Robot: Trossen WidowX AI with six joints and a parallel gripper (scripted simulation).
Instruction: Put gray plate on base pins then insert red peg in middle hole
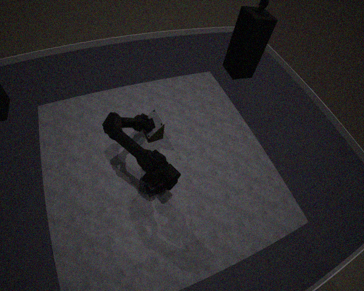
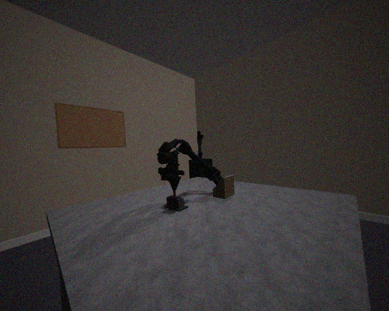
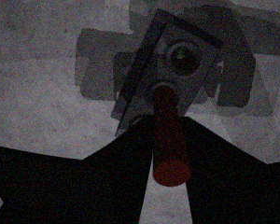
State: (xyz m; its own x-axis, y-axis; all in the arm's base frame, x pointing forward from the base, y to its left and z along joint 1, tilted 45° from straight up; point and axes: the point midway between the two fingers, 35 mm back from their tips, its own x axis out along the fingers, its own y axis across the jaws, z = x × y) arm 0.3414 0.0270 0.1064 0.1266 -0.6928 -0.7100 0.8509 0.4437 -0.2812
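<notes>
My gripper tip is right at the red peg. The rest, counted from my gripper tip: gray plate: 50 mm below.
</notes>
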